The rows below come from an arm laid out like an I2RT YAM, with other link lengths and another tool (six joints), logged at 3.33 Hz.
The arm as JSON. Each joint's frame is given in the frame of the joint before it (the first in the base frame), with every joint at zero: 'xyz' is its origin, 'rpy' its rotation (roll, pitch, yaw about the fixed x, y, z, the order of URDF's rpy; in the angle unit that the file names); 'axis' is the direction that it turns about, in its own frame. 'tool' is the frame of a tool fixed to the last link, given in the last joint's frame.
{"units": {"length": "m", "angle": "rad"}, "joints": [
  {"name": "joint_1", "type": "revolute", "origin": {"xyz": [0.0, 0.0, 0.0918], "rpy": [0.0, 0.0, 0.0]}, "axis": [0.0, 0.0, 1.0]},
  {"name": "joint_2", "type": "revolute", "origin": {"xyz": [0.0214, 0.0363, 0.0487], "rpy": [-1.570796, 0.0, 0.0]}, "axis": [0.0, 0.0, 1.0]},
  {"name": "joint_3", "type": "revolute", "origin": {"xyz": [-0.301, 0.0, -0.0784], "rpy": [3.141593, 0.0, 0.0]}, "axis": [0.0, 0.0, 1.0]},
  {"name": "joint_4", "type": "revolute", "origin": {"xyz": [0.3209, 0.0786, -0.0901], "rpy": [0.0, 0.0, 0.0]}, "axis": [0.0, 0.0, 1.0]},
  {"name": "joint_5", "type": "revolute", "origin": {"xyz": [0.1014, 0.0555, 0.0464], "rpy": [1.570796, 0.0, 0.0]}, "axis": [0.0, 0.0, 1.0]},
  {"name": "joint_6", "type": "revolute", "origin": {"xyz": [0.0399, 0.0, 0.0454], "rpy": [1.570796, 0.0, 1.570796]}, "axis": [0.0, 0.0, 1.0]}
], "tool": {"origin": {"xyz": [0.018, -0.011, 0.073], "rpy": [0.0, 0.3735, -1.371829]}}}
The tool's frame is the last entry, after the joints.
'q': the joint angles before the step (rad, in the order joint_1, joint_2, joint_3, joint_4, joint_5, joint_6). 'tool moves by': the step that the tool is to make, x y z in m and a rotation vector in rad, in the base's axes. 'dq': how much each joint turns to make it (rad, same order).
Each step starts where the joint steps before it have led.
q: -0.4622 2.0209 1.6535 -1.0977 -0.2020 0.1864
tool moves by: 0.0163 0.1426 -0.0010 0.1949 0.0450 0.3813
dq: 0.2361 -0.0002 -0.0002 -0.1498 -0.1721 -0.1466
